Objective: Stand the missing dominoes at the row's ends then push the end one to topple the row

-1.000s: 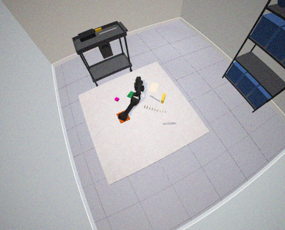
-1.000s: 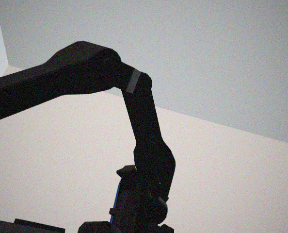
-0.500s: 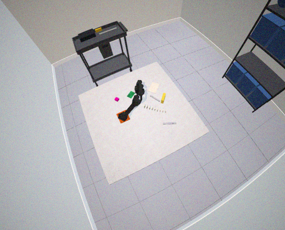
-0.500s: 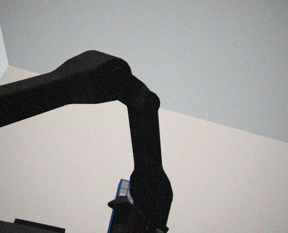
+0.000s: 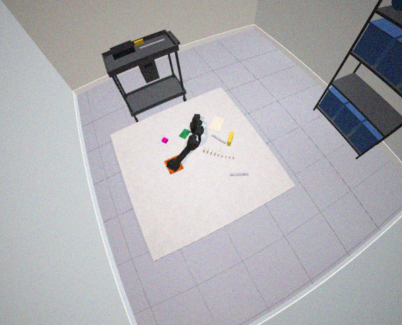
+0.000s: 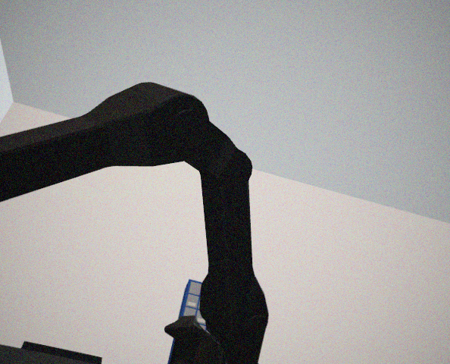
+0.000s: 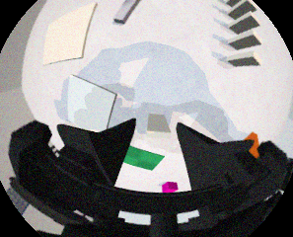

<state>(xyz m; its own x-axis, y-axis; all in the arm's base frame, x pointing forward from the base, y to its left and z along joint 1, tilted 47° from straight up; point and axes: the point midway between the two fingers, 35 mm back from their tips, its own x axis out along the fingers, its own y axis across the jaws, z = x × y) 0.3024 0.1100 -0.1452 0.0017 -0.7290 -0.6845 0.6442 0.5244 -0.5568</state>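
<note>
The green tile is 90 mm to the left of my gripper tip, 70 mm behind it and 20 mm below it. From my gripper tip the other things lie so: yellow block: 270 mm ahead, 170 mm to the right, 10 mm above; magenta cube: 270 mm behind, 100 mm to the left, 10 mm below; cream sheet: 250 mm ahead, 50 mm to the left, 20 mm below.
</note>
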